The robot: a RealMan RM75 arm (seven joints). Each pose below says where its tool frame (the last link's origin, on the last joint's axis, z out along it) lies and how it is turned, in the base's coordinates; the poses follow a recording.
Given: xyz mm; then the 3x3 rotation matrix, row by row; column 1 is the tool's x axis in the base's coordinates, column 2 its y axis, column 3 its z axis. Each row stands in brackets.
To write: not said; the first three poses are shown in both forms.
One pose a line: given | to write
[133, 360, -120], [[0.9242, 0.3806, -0.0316], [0.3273, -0.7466, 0.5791], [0.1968, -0.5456, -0.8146]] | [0.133, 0.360, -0.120, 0.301, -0.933, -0.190, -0.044]
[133, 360, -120], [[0.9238, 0.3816, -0.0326], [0.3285, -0.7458, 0.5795], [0.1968, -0.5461, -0.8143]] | [0.133, 0.360, -0.120, 0.302, -0.933, -0.190, -0.044]
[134, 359, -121], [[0.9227, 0.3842, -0.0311], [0.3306, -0.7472, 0.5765], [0.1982, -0.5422, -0.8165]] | [0.134, 0.359, -0.121, 0.300, -0.934, -0.191, -0.045]
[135, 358, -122], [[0.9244, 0.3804, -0.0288], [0.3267, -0.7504, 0.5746], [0.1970, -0.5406, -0.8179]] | [0.135, 0.358, -0.122, 0.298, -0.934, -0.189, -0.045]
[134, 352, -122], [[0.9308, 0.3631, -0.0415], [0.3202, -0.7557, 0.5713], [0.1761, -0.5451, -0.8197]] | [0.134, 0.352, -0.122, 0.298, -0.936, -0.182, -0.036]
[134, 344, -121], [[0.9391, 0.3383, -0.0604], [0.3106, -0.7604, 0.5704], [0.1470, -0.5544, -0.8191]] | [0.134, 0.344, -0.121, 0.300, -0.938, -0.173, -0.023]
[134, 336, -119], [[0.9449, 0.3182, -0.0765], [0.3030, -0.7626, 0.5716], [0.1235, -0.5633, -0.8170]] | [0.134, 0.336, -0.119, 0.302, -0.939, -0.165, -0.013]
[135, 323, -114], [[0.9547, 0.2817, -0.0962], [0.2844, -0.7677, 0.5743], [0.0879, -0.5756, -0.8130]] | [0.135, 0.323, -0.114, 0.306, -0.940, -0.151, 0.002]
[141, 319, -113], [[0.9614, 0.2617, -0.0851], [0.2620, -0.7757, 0.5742], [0.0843, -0.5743, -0.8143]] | [0.141, 0.319, -0.113, 0.305, -0.942, -0.139, 0.000]
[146, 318, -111], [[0.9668, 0.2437, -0.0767], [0.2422, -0.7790, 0.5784], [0.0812, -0.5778, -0.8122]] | [0.146, 0.318, -0.111, 0.306, -0.943, -0.129, -0.001]
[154, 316, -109], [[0.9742, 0.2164, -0.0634], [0.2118, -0.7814, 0.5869], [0.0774, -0.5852, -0.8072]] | [0.154, 0.316, -0.109, 0.310, -0.944, -0.113, -0.004]
